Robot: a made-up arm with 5 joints.
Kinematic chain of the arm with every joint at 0, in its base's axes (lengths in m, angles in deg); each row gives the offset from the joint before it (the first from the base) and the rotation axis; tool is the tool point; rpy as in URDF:
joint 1: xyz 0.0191 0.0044 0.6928 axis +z
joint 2: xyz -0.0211 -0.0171 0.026 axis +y
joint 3: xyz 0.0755 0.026 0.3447 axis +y
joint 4: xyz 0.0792 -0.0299 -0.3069 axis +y
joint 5: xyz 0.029 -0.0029 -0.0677 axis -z
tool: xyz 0.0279 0.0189 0.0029 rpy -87.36 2 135.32
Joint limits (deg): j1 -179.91..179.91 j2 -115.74..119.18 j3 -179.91..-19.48 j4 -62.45..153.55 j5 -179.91..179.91
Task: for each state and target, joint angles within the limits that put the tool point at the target. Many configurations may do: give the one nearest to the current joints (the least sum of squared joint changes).
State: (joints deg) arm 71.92 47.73 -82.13 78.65 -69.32
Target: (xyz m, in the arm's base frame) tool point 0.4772 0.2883 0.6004
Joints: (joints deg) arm 30.82 54.73 -93.44 73.59 -67.44
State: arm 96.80 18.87 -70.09 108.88 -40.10
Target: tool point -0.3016 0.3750 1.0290
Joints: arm 129.95 16.29 -104.49 94.70 -36.28
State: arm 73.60 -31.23 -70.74 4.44 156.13
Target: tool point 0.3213 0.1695 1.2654
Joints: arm 37.69 -7.26 -99.11 -0.78 150.33
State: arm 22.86 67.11 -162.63 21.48 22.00
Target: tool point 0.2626 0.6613 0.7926
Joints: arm 70.88 88.67 -179.91 6.38 18.65
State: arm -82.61 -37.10 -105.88 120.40 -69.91
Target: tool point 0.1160 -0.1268 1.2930
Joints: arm -56.85 -16.96 -117.49 109.82 -64.76
